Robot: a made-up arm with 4 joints. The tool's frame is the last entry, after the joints.
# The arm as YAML. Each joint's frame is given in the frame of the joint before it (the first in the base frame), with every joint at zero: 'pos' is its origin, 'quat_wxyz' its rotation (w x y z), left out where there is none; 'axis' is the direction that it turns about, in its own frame. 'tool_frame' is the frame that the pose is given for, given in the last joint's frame.
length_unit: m
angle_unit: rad
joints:
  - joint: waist
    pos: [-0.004, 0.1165, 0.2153]
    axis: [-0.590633, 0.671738, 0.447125]
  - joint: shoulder
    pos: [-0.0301, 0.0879, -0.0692]
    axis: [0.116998, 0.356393, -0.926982]
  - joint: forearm
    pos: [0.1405, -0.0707, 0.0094]
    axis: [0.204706, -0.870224, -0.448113]
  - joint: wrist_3
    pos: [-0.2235, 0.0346, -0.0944]
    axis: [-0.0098, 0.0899, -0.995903]
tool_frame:
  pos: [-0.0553, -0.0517, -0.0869]
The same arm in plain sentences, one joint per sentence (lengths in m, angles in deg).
The arm has four revolute joints in a row. What follows holds with every joint at zero, and every direction is one of the base frame's.
The first joint lies 0.0040 m along -x and 0.1165 m along +y and 0.2153 m along +z from the base frame's origin and turns about the direction (-0.590633, 0.671738, 0.447125).
The second joint lies 0.0301 m along -x and 0.0879 m along +y and 0.0692 m along -z from the first joint and turns about the direction (0.116998, 0.356393, -0.926982).
The third joint lies 0.1405 m along +x and 0.0707 m along -y and 0.0094 m along +z from the second joint and turns about the direction (0.204706, -0.870224, -0.448113).
The fourth joint lies 0.2235 m along -x and 0.0346 m along +y and 0.0944 m along -z from the third joint and turns about the direction (-0.0098, 0.0899, -0.995903).
The tool frame, which is the frame that the pose is given for, lies 0.0553 m along -x and 0.0517 m along -y and 0.0869 m along -z from the fourth joint; its axes are parallel to the base frame's.

